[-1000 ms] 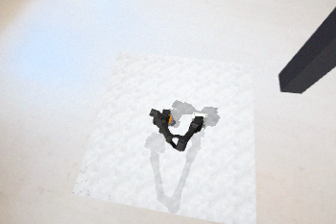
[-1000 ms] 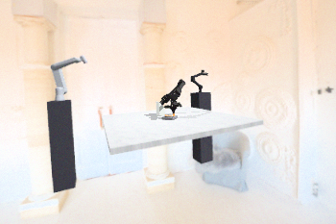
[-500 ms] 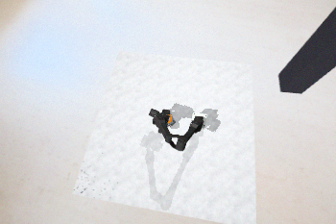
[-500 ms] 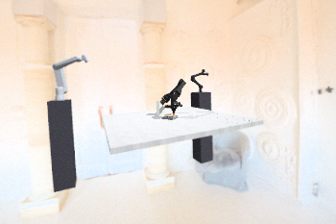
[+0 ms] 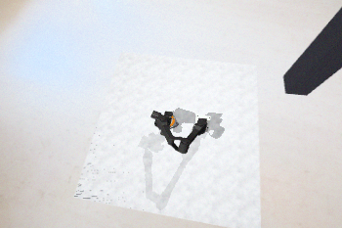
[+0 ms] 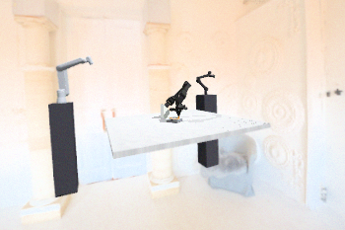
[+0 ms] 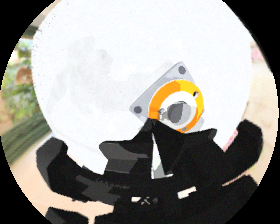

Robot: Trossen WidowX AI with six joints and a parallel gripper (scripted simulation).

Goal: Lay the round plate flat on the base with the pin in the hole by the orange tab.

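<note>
Right now the round plate is 30 mm to the right of my gripper tip and 10 mm ahead of it.
</note>
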